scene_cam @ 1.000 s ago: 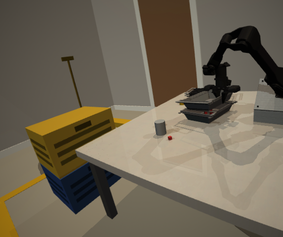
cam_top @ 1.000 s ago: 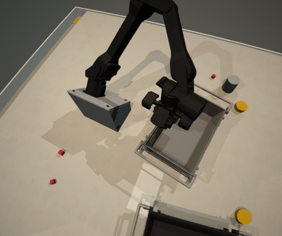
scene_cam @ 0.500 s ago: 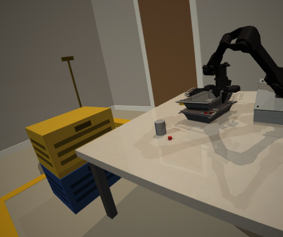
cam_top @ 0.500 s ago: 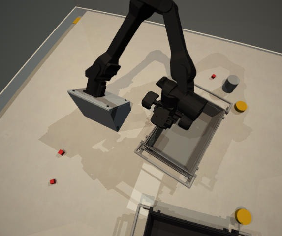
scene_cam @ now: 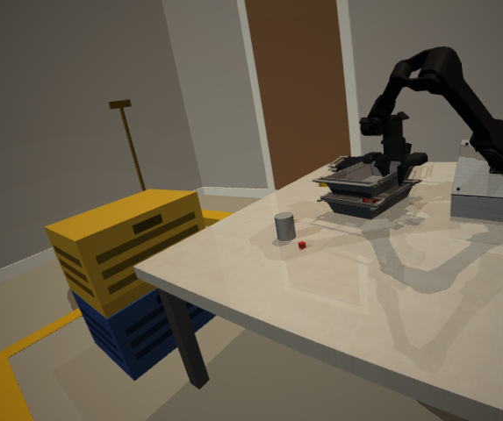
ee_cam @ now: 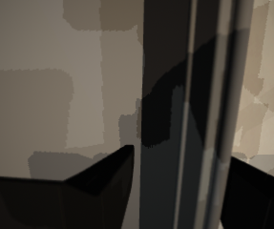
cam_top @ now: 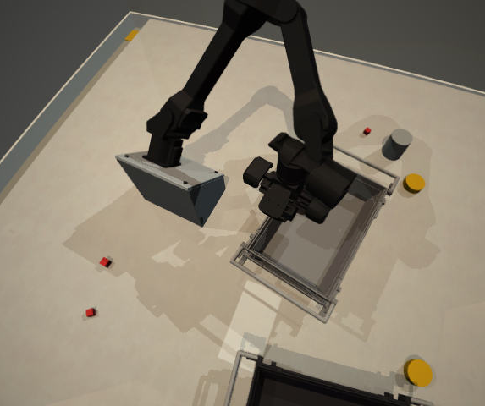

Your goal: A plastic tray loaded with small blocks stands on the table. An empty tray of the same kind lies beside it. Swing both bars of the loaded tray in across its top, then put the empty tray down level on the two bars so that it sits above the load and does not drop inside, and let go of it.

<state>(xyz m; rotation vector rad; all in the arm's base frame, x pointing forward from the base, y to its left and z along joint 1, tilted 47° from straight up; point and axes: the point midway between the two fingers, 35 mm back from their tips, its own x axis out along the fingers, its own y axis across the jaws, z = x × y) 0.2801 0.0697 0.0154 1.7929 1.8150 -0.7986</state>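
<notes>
My gripper tip is 80 mm short of the empty tray, 10 mm to the left of it and 30 mm below it. Also, from my gripper tip: red block: 100 mm ahead, 360 mm to the left, 70 mm below.
</notes>
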